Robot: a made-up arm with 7 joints. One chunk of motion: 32 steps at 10 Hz.
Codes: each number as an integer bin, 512 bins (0 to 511) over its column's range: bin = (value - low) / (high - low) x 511, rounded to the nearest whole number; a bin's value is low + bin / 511 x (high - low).
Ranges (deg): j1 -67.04..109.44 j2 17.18..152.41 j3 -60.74..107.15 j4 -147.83..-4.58 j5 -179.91..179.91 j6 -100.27..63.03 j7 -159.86..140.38
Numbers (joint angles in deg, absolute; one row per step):
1: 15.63 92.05 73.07 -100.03 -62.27 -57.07 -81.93
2: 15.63 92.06 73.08 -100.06 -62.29 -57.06 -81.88
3: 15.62 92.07 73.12 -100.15 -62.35 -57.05 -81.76
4: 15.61 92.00 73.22 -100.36 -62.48 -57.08 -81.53
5: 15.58 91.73 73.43 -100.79 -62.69 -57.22 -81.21
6: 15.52 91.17 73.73 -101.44 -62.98 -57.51 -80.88
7: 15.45 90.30 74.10 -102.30 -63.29 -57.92 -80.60
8: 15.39 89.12 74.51 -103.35 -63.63 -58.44 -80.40
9: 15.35 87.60 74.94 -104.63 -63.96 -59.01 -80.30
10: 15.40 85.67 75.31 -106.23 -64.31 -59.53 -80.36
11: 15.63 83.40 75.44 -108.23 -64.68 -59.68 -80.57
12: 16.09 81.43 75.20 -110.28 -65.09 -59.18 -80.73
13: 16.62 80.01 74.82 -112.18 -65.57 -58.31 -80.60
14: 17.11 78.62 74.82 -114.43 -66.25 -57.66 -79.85
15: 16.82 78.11 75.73 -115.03 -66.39 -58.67 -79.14
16: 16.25 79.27 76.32 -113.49 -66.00 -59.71 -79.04
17: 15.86 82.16 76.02 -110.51 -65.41 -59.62 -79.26
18: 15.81 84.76 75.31 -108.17 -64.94 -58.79 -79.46
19: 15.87 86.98 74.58 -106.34 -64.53 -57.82 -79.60
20: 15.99 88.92 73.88 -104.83 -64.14 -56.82 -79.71
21: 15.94 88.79 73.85 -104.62 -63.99 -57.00 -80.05
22: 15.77 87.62 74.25 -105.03 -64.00 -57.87 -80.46
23: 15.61 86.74 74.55 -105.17 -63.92 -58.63 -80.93
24: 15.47 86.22 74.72 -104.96 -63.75 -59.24 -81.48
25: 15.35 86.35 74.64 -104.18 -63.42 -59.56 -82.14
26: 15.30 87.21 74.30 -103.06 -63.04 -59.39 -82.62
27: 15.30 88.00 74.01 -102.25 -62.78 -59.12 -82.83
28: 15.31 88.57 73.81 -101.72 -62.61 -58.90 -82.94
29: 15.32 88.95 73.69 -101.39 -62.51 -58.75 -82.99
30: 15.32 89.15 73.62 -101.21 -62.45 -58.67 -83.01
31: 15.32 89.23 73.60 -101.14 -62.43 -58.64 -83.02
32: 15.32 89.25 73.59 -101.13 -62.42 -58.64 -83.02
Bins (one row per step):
1: 239 283 407 171 167 135 133
2: 239 283 407 170 167 135 133
3: 239 283 407 170 167 135 133
4: 239 283 408 169 167 135 133
5: 239 282 408 168 166 135 134
6: 239 280 409 165 166 134 134
7: 239 276 410 162 166 133 135
8: 239 272 412 159 165 131 135
9: 239 266 413 154 165 129 135
10: 239 259 414 148 164 127 135
11: 239 250 414 141 164 127 135
12: 241 243 414 134 163 129 135
13: 242 237 413 127 162 131 135
14: 244 232 413 119 161 133 136
15: 243 230 415 117 161 130 137
16: 241 235 417 122 162 127 138
17: 240 246 416 133 163 127 137
18: 240 255 414 141 163 130 137
19: 240 264 412 148 164 133 137
20: 240 271 410 153 164 136 136
21: 240 271 410 154 165 135 136
22: 240 266 411 153 165 133 135
23: 239 263 412 152 165 130 134
24: 239 261 412 153 165 128 133
25: 239 261 412 156 165 127 132
26: 238 265 411 160 166 128 131
27: 238 268 410 163 166 129 131
28: 238 270 410 164 167 129 131
29: 238 271 409 166 167 130 131
30: 238 272 409 166 167 130 131
31: 238 272 409 167 167 130 131
32: 238 272 409 167 167 130 131

